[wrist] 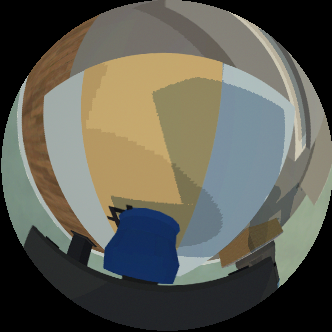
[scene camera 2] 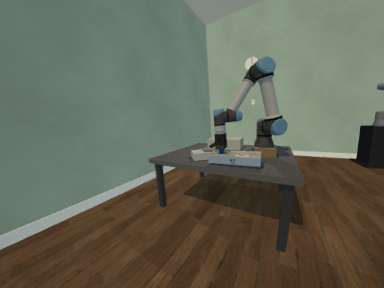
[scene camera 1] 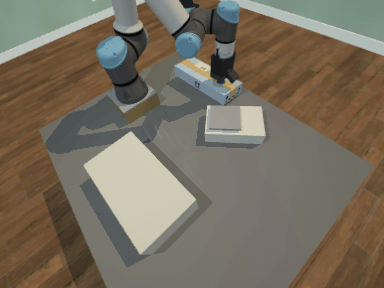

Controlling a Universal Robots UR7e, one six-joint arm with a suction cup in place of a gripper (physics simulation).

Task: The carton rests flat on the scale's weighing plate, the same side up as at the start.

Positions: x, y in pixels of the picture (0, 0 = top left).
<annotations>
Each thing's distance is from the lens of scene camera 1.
light blue carton (scene camera 1: 193, 71): 0.94 m
cream scale (scene camera 1: 228, 124): 0.70 m
large cream box (scene camera 1: 149, 202): 0.55 m
The marked spots on the light blue carton and the large cream box are 0.65 m apart.
</annotations>
